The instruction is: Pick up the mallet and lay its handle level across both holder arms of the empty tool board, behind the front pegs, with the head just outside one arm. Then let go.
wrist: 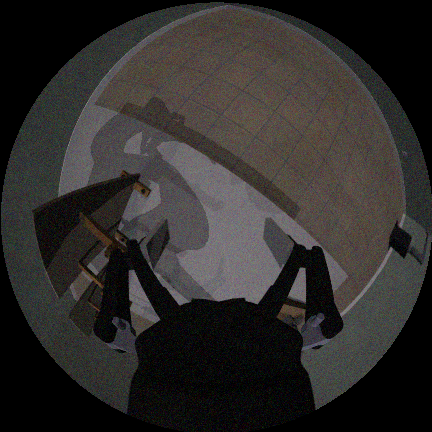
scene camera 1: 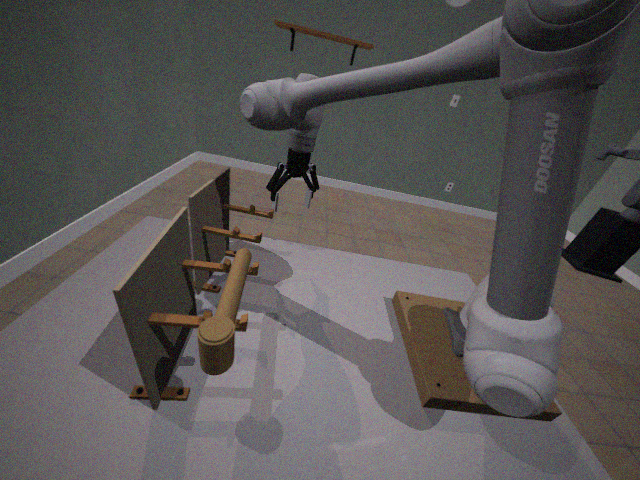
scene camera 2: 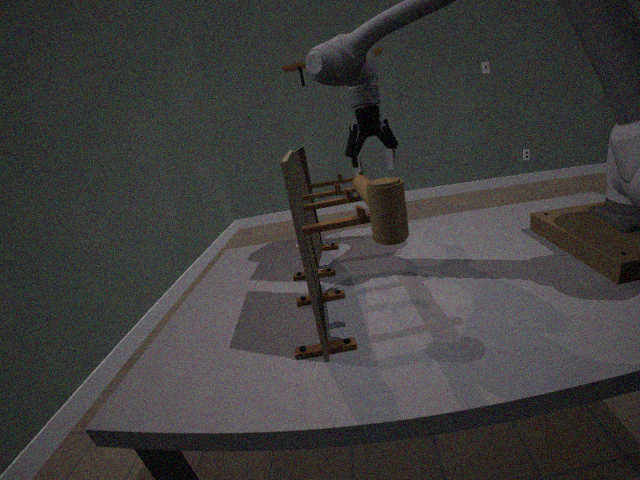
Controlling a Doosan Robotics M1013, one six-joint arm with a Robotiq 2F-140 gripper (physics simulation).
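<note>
The wooden mallet lies with its handle across both holder arms of the nearer tool board. The handle looks about level and sits behind the upturned front pegs. Its thick head hangs just outside the near holder arm; the handle's other end passes a little beyond the far holder arm. The mallet does not show in the wrist view. My gripper is open and empty, pointing down. It is apart from the mallet, above and beyond its handle end.
A second tool board stands behind the first, with two bare holder arms. The arm's wooden base plate lies at the right. A wall shelf is in the background.
</note>
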